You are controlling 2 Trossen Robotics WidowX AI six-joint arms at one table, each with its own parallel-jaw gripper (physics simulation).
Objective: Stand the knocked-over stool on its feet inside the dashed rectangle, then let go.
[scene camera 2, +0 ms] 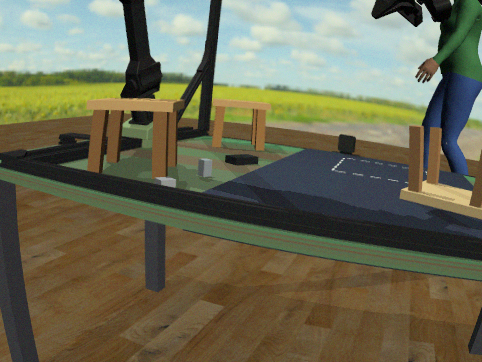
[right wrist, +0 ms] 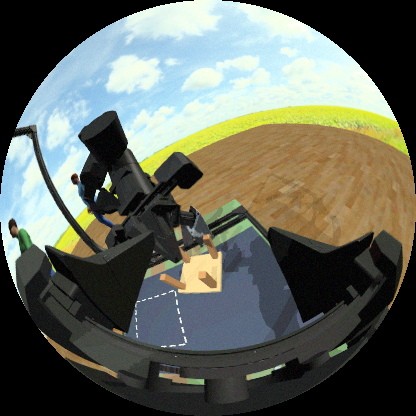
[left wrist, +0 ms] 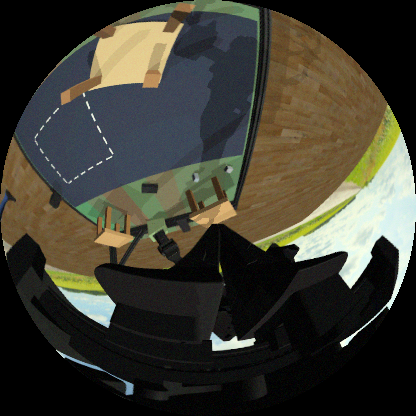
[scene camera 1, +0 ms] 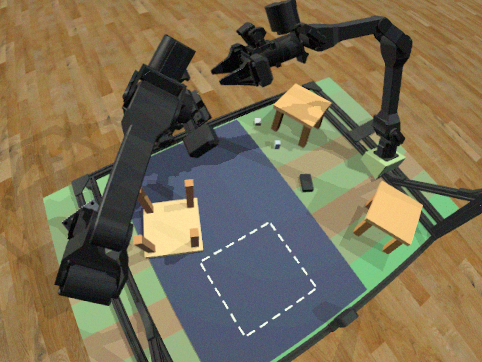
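The knocked-over stool (scene camera 1: 172,225) (scene camera 2: 445,196) (left wrist: 132,55) (right wrist: 200,272) lies upside down, its pale seat on the dark mat and its brown legs up. It is outside the dashed rectangle (scene camera 1: 270,223) (left wrist: 112,155) (right wrist: 175,291), to the left of it in scene camera 1. My left gripper (scene camera 2: 376,16) (left wrist: 216,229) is shut and empty, above the table and apart from the stool; its fingers cannot be made out behind the arm in scene camera 1. My right gripper (scene camera 1: 217,76) is open and empty, high beyond the table's back edge.
Two upright stools (scene camera 1: 302,102) (scene camera 1: 395,212) stand on the green and brown cloth at the right. A black block (scene camera 1: 306,182) and two small white blocks (scene camera 1: 257,121) (scene camera 1: 277,144) lie near them. A black rail (scene camera 1: 240,112) runs along the back edge. A person (scene camera 2: 457,95) stands beyond the table.
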